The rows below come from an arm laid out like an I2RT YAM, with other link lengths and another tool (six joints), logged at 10 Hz.
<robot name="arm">
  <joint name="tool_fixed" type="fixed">
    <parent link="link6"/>
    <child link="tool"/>
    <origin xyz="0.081 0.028 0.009" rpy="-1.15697 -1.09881 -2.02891"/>
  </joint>
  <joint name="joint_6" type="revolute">
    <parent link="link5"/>
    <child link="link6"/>
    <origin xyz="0.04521 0 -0.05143"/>
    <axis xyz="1 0 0"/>
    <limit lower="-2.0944" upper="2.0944"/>
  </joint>
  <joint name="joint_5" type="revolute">
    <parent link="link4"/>
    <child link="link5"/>
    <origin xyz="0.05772 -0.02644 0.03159"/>
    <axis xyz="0 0 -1"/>
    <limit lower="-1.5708" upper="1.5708"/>
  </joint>
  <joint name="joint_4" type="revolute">
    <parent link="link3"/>
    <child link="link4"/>
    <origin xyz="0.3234 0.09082 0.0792"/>
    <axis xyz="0 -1 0"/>
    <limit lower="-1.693" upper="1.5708"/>
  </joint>
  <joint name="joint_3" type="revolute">
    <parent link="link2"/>
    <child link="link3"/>
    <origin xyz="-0.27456 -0.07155 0"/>
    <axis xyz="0 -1 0"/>
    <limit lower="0" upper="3.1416"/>
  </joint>
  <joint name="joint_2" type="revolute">
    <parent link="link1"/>
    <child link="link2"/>
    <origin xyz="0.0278 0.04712 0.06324"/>
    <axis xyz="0 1 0"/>
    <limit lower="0" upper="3.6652"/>
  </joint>
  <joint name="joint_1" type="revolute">
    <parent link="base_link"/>
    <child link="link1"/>
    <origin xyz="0 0 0.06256"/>
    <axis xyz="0 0 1"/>
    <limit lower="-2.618" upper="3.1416"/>
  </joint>
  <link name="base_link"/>
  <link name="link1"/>
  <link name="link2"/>
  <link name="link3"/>
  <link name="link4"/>
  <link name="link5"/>
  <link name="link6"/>
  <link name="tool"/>
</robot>
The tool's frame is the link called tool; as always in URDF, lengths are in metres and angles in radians.
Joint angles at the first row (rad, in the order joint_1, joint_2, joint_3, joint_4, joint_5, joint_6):
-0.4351, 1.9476, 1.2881, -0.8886, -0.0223, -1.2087
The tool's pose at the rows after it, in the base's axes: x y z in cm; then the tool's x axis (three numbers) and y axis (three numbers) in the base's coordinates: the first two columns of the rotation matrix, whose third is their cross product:
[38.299, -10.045, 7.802, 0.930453, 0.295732, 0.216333, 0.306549, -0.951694, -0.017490]
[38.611, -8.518, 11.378, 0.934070, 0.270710, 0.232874, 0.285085, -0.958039, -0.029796]
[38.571, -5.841, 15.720, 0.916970, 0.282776, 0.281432, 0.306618, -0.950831, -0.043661]
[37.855, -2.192, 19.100, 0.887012, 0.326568, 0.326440, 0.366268, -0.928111, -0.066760]
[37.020, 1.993, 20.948, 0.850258, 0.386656, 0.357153, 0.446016, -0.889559, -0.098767]
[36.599, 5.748, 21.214, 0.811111, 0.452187, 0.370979, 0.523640, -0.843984, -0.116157]
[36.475, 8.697, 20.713, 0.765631, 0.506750, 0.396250, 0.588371, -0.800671, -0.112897]
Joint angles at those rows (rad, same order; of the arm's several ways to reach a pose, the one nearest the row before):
-0.4148, 1.9247, 1.3098, -0.9558, -0.0235, -1.1557
-0.3851, 1.8713, 1.3541, -1.0466, -0.0437, -1.1030
-0.3355, 1.7904, 1.3891, -1.1293, -0.0849, -1.0733
-0.2645, 1.7142, 1.4010, -1.1919, -0.1314, -1.0611
-0.1734, 1.6688, 1.4017, -1.2289, -0.1768, -1.0527
-0.0795, 1.6626, 1.4002, -1.2301, -0.1997, -1.0458
-0.0029, 1.6626, 1.3849, -1.1904, -0.2131, -1.0432

